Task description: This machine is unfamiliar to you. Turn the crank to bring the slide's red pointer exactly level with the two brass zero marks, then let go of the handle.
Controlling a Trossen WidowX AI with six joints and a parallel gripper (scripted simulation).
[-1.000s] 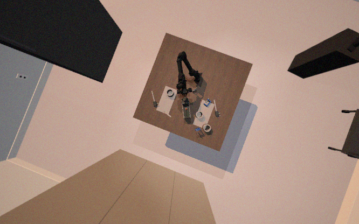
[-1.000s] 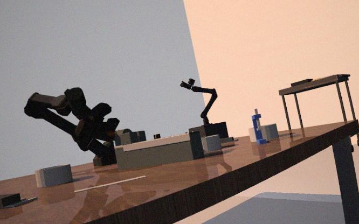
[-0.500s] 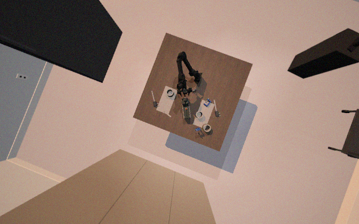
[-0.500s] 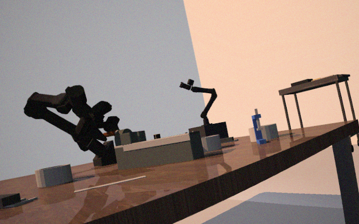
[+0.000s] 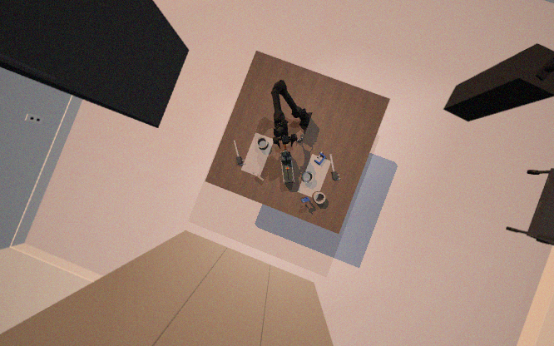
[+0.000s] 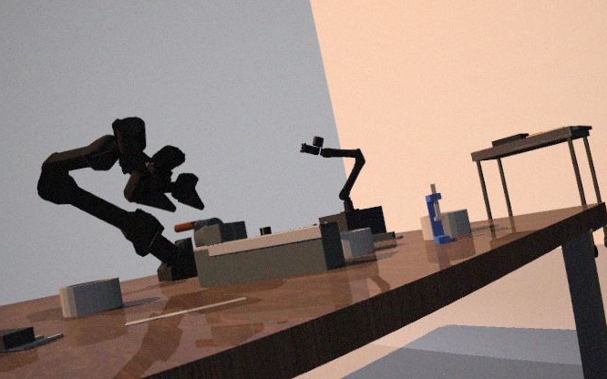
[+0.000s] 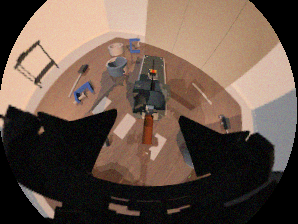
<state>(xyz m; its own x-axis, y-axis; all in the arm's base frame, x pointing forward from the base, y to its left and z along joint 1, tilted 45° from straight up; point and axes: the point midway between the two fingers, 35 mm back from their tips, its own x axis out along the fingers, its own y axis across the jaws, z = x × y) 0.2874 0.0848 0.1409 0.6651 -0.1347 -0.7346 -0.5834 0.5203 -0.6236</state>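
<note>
Right now my gripper tip is 3 cm above the crank handle, 1 cm to the left of it and 1 cm past it. The rest, counted from my gripper tip: red pointer (14 cm ahead, 9 cm to the left, 7 cm below); thin white rod (32 cm ahead, 15 cm below, 12 cm to the right).
</note>
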